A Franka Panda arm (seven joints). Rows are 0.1 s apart.
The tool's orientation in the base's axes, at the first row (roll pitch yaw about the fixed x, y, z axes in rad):
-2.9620 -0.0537 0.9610
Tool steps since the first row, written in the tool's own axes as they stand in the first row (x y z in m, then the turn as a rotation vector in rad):
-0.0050 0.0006 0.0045 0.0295 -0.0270 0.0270
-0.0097 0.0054 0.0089 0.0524 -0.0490 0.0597
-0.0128 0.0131 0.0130 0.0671 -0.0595 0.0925
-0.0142 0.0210 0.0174 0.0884 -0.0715 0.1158
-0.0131 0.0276 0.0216 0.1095 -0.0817 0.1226
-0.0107 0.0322 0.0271 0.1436 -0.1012 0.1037
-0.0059 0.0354 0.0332 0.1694 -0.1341 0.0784
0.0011 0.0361 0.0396 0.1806 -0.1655 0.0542
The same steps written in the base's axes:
-0.0029 -0.0038 -0.0048 -0.0082 0.0431 -0.0201
-0.0022 -0.0096 -0.0102 -0.0168 0.0788 -0.0471
0.0018 -0.0159 -0.0158 -0.0207 0.1015 -0.0767
0.0069 -0.0208 -0.0216 -0.0210 0.1289 -0.0963
0.0124 -0.0229 -0.0268 -0.0180 0.1529 -0.1000
0.0169 -0.0227 -0.0329 -0.0121 0.1889 -0.0761
0.0215 -0.0197 -0.0392 -0.0211 0.2246 -0.0440
0.0253 -0.0134 -0.0453 -0.0374 0.2477 -0.0140

